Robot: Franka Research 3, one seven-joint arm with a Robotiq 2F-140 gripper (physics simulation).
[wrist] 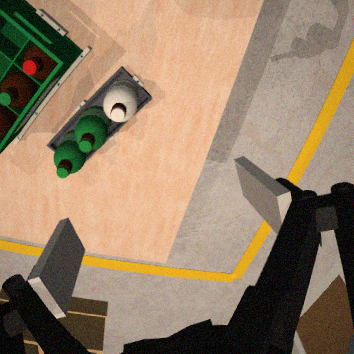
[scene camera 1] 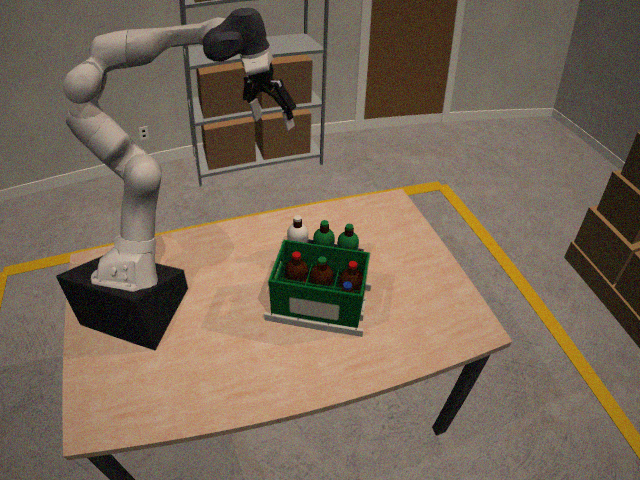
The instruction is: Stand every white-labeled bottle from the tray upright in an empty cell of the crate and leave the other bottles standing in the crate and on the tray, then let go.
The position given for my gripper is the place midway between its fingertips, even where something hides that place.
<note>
In view: my gripper [scene camera 1: 274, 123], a white-labeled bottle [wrist: 120, 102], a green bottle [wrist: 68, 158], a green bottle [wrist: 90, 131] and a pale crate rail [scene camera 1: 282, 319].
My gripper shows as well in the wrist view [wrist: 155, 206].
</note>
